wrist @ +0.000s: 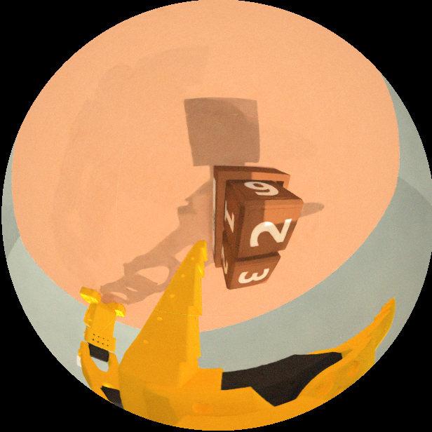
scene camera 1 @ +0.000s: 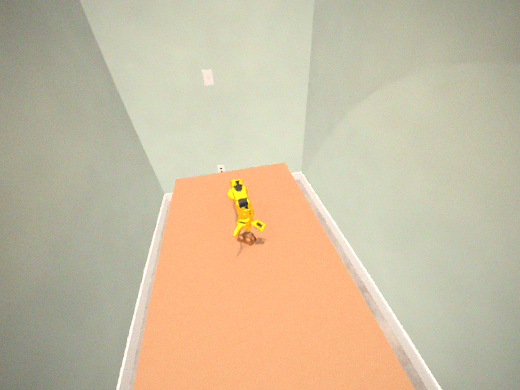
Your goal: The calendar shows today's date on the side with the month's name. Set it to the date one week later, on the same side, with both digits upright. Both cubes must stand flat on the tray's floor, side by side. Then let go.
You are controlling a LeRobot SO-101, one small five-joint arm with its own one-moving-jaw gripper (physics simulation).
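The brown calendar tray (scene camera 1: 240,238) (wrist: 250,172) stands on the table. In the wrist view, the farther cube (wrist: 270,230) has a 2 on top, a 9 or 6 on its far side and a digit like a 1 on its left side. It looks larger and stands out further than the nearer cube (wrist: 252,274), which has a 3 on top and a partly hidden digit on its left side. A pale strip shows edge-on along the tray's left side; its lettering is unreadable. My gripper (scene camera 1: 249,231) (wrist: 298,274) is wide open and empty, its fixed jaw tip left of the cubes, apart from them.
The orange table top (scene camera 1: 260,310) (wrist: 125,125) bears the arm (scene camera 1: 242,202) and calendar. Shadows of the arm and calendar fall on it. Pale green walls surround the table, with a white baseboard (scene camera 1: 146,280) along the left.
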